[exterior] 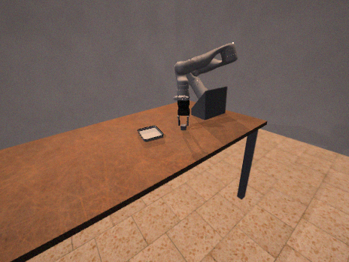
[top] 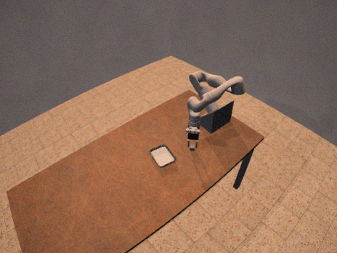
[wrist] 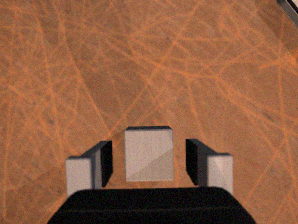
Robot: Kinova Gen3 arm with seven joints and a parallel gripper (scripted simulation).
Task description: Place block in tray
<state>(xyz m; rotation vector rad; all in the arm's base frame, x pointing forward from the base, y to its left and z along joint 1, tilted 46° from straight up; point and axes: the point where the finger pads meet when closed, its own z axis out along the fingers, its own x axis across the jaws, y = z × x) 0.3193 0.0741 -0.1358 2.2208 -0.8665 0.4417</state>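
My gripper is now 3 cm above the grey block. Round my hand: white tray 21 cm ahead, 6 cm to the right, 3 cm below.
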